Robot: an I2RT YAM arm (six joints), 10 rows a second.
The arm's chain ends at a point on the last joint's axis. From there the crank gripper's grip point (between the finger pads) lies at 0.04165 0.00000 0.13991 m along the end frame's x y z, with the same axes.
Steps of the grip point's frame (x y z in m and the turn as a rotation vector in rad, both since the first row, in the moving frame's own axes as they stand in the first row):
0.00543, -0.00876, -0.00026, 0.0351, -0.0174, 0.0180
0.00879, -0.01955, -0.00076, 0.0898, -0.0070, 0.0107
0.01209, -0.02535, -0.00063, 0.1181, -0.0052, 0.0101
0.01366, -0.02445, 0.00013, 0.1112, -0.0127, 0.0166
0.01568, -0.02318, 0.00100, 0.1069, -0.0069, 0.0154
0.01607, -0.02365, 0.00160, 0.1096, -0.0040, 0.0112
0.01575, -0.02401, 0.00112, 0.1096, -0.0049, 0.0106
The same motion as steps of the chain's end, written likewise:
0.00783, -0.00457, -0.00089, 0.0351, -0.0174, 0.0180
0.00970, -0.00743, -0.00050, 0.0898, -0.0070, 0.0107
0.01274, -0.00927, 0.00011, 0.1181, -0.0052, 0.0101
0.01531, -0.00957, 0.00044, 0.1112, -0.0127, 0.0166
0.01653, -0.00887, 0.00148, 0.1069, -0.0069, 0.0154
0.01655, -0.00880, 0.00225, 0.1096, -0.0040, 0.0112
0.01636, -0.00913, 0.00173, 0.1096, -0.0049, 0.0106

